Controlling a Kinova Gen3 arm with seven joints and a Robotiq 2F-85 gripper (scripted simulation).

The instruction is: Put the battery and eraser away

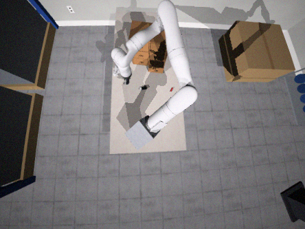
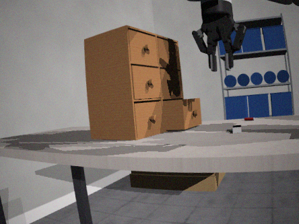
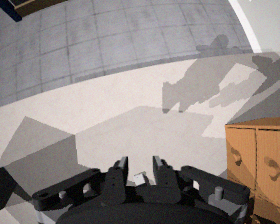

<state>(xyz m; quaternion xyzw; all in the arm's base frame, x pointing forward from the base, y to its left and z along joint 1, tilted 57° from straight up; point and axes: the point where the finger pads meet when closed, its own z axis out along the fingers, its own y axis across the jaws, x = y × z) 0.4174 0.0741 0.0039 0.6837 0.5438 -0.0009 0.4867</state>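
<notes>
Now: the eraser 170 mm below my hand, 100 mm to the right of it and 40 mm behind it. From my hand the other things lie so: red AA battery: 250 mm ahead, 210 mm to the right, 50 mm below.
</notes>
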